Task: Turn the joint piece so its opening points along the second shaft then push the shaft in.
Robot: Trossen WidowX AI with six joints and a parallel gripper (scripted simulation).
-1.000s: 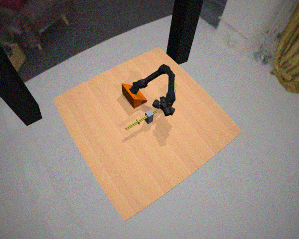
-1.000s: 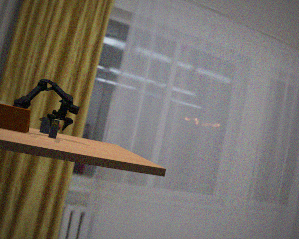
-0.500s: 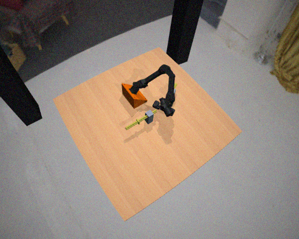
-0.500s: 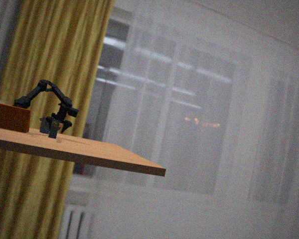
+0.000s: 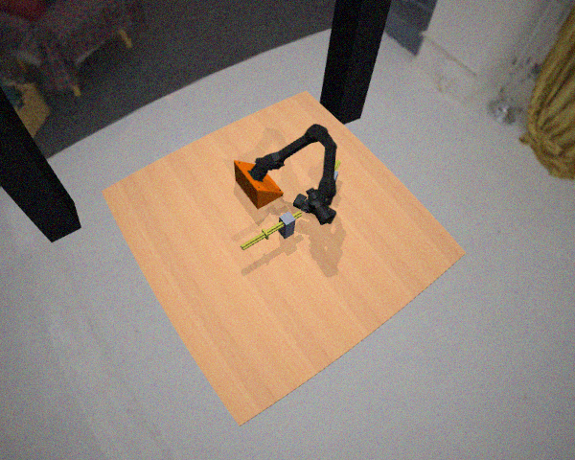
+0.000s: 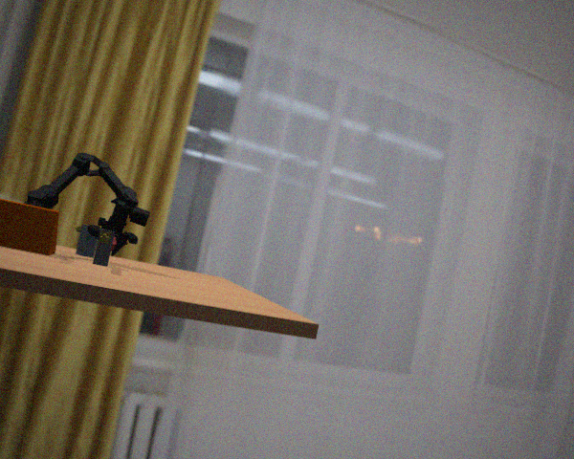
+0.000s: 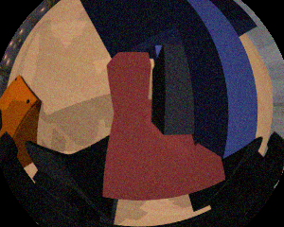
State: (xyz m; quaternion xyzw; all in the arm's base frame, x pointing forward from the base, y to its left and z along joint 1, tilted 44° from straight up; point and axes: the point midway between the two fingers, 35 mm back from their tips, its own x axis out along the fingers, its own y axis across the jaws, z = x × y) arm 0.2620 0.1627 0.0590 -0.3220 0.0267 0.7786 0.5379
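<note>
Now: the red square joint piece 5 cm above my gripper tip.
</note>
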